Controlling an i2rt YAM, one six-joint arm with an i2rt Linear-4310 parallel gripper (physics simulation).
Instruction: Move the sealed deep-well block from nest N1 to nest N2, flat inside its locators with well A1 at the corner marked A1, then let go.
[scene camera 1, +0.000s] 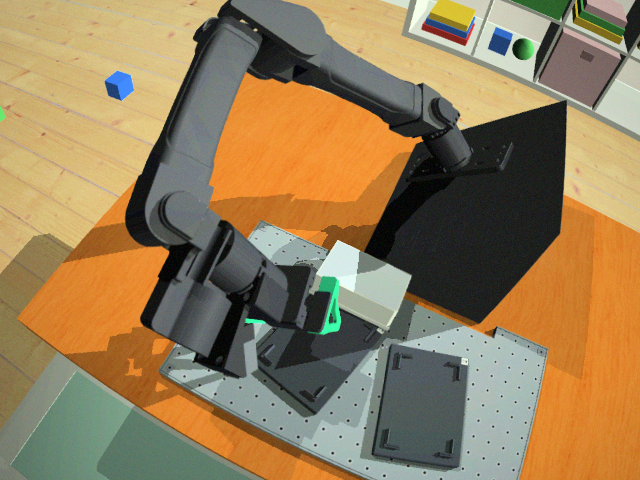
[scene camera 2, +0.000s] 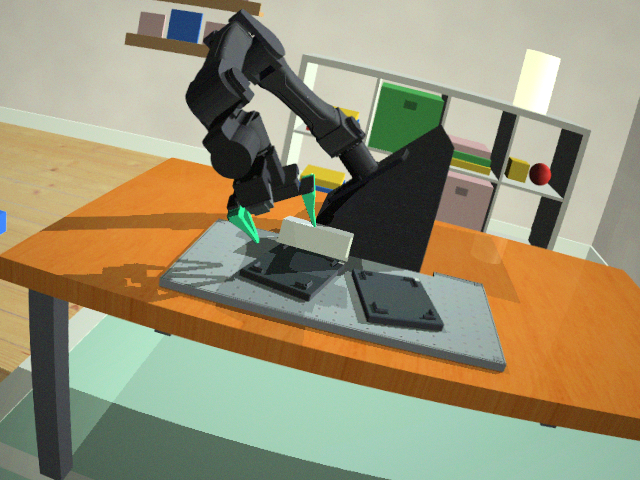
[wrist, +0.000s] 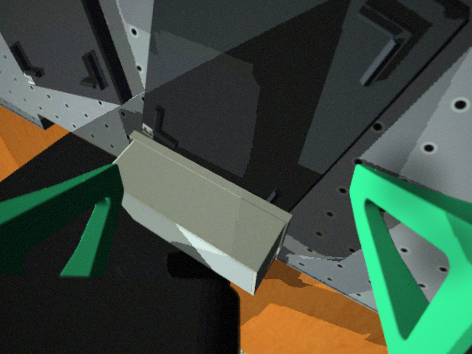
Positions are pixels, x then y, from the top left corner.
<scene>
My gripper (scene camera 1: 305, 322) is open, holding nothing. Also in view: a deep-well block (scene camera 1: 369, 288).
</scene>
